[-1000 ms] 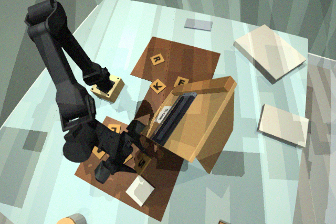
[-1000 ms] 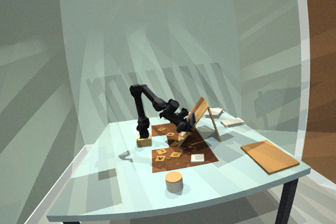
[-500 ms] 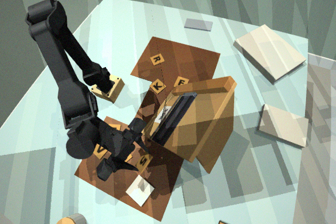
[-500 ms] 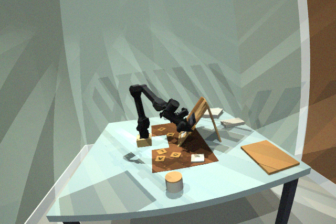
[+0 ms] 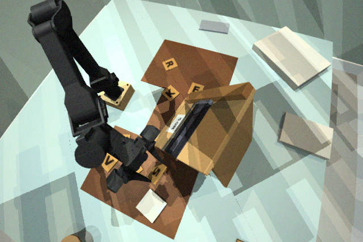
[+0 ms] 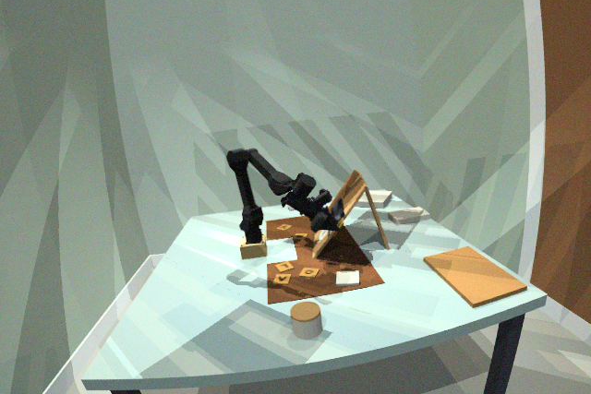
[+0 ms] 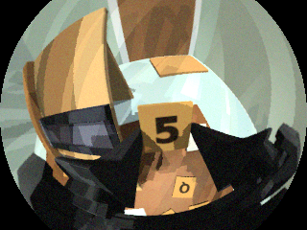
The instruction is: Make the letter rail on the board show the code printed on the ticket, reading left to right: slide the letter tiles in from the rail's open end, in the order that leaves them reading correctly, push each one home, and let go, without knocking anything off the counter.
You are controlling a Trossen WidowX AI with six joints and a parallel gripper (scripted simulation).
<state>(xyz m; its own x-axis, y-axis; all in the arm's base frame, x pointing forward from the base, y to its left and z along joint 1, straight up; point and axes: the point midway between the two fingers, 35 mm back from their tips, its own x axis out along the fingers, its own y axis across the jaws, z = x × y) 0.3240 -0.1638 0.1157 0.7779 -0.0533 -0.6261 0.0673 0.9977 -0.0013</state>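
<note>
Now: the white ticket 50 mm behind my gripper tip, 170 mm to the left of it and 90 mm below it. Round my gripper tip: q tile (120 mm behind, 40 mm to the right, 150 mm below); l tile (220 mm behind, 20 mm to the left, 150 mm below); s tile (right at my gripper tip).
</note>
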